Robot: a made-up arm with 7 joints. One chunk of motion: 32 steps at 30 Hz.
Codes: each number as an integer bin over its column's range. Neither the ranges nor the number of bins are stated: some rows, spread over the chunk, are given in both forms.
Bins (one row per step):
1: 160 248 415 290 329 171
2: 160 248 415 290 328 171
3: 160 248 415 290 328 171
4: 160 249 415 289 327 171
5: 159 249 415 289 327 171
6: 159 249 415 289 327 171
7: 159 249 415 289 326 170
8: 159 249 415 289 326 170
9: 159 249 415 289 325 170
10: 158 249 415 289 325 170
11: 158 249 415 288 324 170
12: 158 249 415 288 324 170
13: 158 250 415 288 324 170
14: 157 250 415 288 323 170
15: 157 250 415 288 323 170
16: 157 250 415 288 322 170
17: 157 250 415 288 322 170
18: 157 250 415 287 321 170
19: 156 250 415 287 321 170
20: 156 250 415 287 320 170
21: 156 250 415 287 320 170
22: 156 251 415 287 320 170
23: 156 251 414 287 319 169
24: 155 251 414 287 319 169
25: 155 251 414 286 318 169
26: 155 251 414 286 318 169
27: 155 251 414 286 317 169
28: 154 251 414 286 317 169
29: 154 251 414 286 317 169
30: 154 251 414 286 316 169
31: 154 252 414 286 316 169
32: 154 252 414 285 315 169
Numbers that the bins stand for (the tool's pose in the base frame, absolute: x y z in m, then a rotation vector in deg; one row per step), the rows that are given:
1: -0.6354 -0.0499 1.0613 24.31 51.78 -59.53
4: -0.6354 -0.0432 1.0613 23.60 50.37 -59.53
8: -0.6421 -0.0432 1.0613 23.60 49.67 -60.23
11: -0.6487 -0.0432 1.0613 22.90 48.26 -60.23
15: -0.6554 -0.0366 1.0613 22.90 47.55 -60.23
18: -0.6554 -0.0366 1.0613 22.19 46.14 -60.23
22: -0.6620 -0.0299 1.0613 22.19 45.44 -60.23
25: -0.6687 -0.0299 1.0546 21.49 44.03 -60.94
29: -0.6753 -0.0299 1.0546 21.49 43.33 -60.94
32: -0.6753 -0.0233 1.0546 20.78 41.92 -60.94
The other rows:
2: -0.6354 -0.0499 1.0613 24.31 51.08 -59.53
3: -0.6354 -0.0499 1.0613 24.31 51.08 -59.53
5: -0.6421 -0.0432 1.0613 23.60 50.37 -59.53
6: -0.6421 -0.0432 1.0613 23.60 50.37 -59.53
7: -0.6421 -0.0432 1.0613 23.60 49.67 -60.23
9: -0.6421 -0.0432 1.0613 23.60 48.96 -60.23
10: -0.6487 -0.0432 1.0613 23.60 48.96 -60.23
12: -0.6487 -0.0432 1.0613 22.90 48.26 -60.23
13: -0.6487 -0.0366 1.0613 22.90 48.26 -60.23
14: -0.6554 -0.0366 1.0613 22.90 47.55 -60.23
16: -0.6554 -0.0366 1.0613 22.90 46.85 -60.23
17: -0.6554 -0.0366 1.0613 22.90 46.85 -60.23
19: -0.6620 -0.0366 1.0613 22.19 46.14 -60.23
20: -0.6620 -0.0366 1.0613 22.19 45.44 -60.23
21: -0.6620 -0.0366 1.0613 22.19 45.44 -60.23
23: -0.6620 -0.0299 1.0546 22.19 44.74 -60.94
24: -0.6687 -0.0299 1.0546 22.19 44.74 -60.94
26: -0.6687 -0.0299 1.0546 21.49 44.03 -60.94
27: -0.6687 -0.0299 1.0546 21.49 43.33 -60.94
28: -0.6753 -0.0299 1.0546 21.49 43.33 -60.94
30: -0.6753 -0.0299 1.0546 21.49 42.62 -60.94
31: -0.6753 -0.0233 1.0546 21.49 42.62 -60.94

